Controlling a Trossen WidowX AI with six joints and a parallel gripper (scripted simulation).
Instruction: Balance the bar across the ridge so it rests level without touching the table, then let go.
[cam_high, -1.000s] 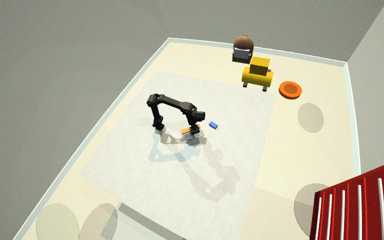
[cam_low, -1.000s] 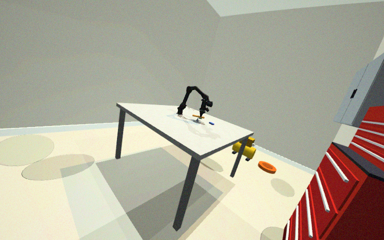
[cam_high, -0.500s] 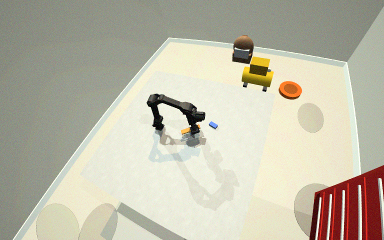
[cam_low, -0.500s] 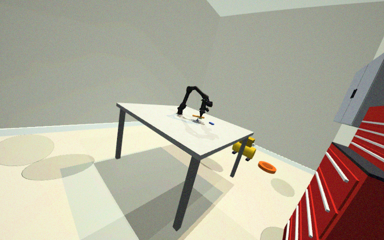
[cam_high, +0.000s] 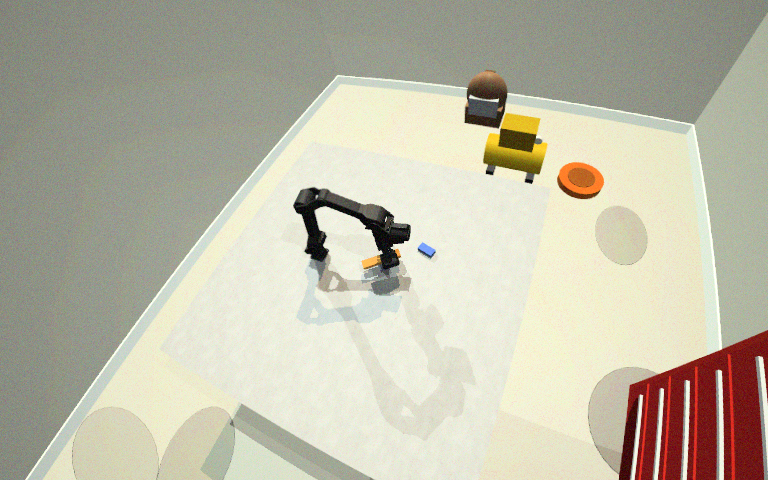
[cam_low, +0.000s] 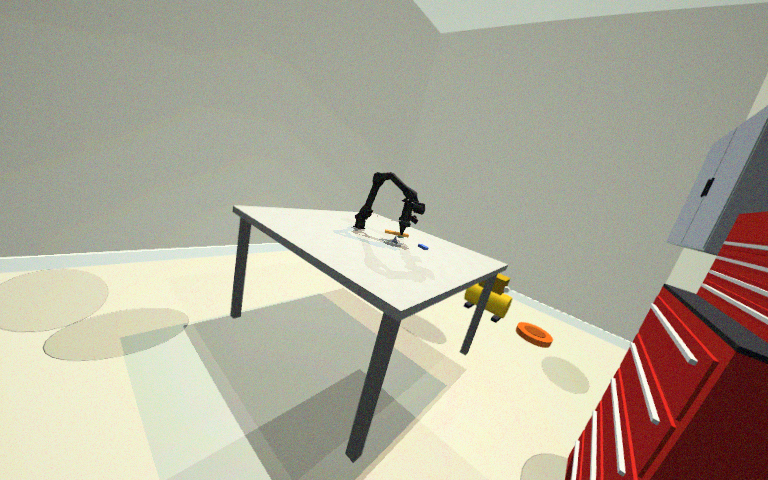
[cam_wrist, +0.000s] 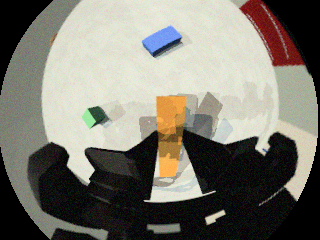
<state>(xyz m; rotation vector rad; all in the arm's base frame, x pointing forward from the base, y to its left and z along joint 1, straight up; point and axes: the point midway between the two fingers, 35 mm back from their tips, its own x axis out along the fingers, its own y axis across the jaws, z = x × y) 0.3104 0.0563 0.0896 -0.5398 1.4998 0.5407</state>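
Right now my gripper tip is 20 mm past the orange bar and 20 mm to the left of it. Round my gripper tip: small blue block (120 mm ahead, 100 mm to the left, 50 mm below); then green ridge block (90 mm behind, 140 mm to the left, 40 mm below).
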